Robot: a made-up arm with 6 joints. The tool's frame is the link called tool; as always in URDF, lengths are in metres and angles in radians. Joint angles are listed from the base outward.
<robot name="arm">
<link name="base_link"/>
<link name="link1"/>
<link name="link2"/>
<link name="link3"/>
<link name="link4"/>
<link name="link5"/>
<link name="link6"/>
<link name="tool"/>
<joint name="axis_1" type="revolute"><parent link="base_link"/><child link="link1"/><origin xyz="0.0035 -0.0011 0.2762" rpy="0 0 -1.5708"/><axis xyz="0 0 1"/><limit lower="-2.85" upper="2.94"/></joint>
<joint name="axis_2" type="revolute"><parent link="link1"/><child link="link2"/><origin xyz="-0.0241 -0.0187 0.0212" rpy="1.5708 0 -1.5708"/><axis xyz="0 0 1"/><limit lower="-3.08" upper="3.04"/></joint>
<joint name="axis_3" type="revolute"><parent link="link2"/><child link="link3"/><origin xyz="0.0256 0.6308 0.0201" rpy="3.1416 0 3.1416"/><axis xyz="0 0 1"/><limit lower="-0.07" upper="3.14"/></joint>
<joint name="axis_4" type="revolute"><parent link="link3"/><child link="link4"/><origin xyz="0.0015 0.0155 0.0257" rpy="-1.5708 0 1.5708"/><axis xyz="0 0 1"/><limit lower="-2.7" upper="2.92"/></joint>
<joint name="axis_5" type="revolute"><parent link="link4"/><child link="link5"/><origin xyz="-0.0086 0.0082 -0.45" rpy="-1.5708 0 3.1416"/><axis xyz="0 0 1"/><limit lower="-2.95" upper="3.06"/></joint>
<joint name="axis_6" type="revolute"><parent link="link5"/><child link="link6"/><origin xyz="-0.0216 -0.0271 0.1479" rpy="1.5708 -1.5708 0"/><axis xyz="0 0 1"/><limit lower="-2.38" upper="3.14"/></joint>
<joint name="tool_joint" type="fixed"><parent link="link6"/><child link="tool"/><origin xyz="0.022 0.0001 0.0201" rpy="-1.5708 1.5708 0"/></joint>
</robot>
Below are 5 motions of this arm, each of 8 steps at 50 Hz.
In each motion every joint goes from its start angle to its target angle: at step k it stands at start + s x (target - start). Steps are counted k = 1, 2, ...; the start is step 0. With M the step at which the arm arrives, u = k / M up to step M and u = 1 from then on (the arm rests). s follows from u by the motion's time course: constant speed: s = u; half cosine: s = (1 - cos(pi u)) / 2; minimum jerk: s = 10 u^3 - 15 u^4 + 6 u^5.
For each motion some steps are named. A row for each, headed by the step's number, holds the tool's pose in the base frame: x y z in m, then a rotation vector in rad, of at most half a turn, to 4 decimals.
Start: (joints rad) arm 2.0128 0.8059 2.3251 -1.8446 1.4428 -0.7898
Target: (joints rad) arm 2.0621 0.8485 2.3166 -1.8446 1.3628 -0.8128
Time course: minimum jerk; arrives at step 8
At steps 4, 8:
4: -0.3583 0.4670 1.1706 -2.2164 -0.9476 0.1716
8: -0.3787 0.4759 1.1553 -2.2003 -0.9975 0.1429

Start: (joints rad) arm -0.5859 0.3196 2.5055 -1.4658 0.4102 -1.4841
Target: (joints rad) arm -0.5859 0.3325 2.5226 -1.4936 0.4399 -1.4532
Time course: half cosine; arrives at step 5
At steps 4, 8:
4: 0.0482 0.0123 1.3099 1.1088 -0.8993 2.5577
8: 0.0490 0.0124 1.3097 1.1097 -0.9021 2.5593

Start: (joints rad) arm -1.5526 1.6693 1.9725 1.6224 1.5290 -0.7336
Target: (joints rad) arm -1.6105 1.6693 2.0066 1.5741 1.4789 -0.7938
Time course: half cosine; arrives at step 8
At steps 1, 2, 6, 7, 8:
1: -0.0099 -0.9830 0.5596 -1.1405 0.0537 -0.0166
2: -0.0169 -0.9817 0.5606 -1.1375 0.0533 -0.0294
6: -0.0619 -0.9724 0.5669 -1.1175 0.0482 -0.1123
7: -0.0687 -0.9708 0.5678 -1.1144 0.0471 -0.1249
8: -0.0711 -0.9703 0.5681 -1.1133 0.0467 -0.1293

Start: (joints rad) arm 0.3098 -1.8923 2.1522 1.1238 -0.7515 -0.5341
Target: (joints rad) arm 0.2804 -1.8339 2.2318 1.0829 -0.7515 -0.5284
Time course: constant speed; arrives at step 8
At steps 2, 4, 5, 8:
2: -0.6939 -0.2433 -0.3576 -1.4155 2.4351 0.4177
4: -0.6962 -0.2400 -0.3494 -1.3973 2.4416 0.4053
5: -0.6973 -0.2383 -0.3452 -1.3882 2.4448 0.3991
8: -0.7005 -0.2332 -0.3327 -1.3607 2.4541 0.3806

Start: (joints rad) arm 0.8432 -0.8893 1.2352 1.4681 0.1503 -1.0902
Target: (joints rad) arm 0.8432 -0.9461 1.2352 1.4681 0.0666 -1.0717
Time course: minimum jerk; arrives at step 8
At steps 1, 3, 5, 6, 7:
1: -0.5720 -0.6628 0.9323 0.5253 -2.0900 0.1704
3: -0.5790 -0.6691 0.9194 0.5473 -2.0859 0.1481
5: -0.5909 -0.6797 0.8968 0.5859 -2.0779 0.1103
6: -0.5954 -0.6836 0.8880 0.6007 -2.0746 0.0961
7: -0.5976 -0.6856 0.8836 0.6083 -2.0728 0.0890

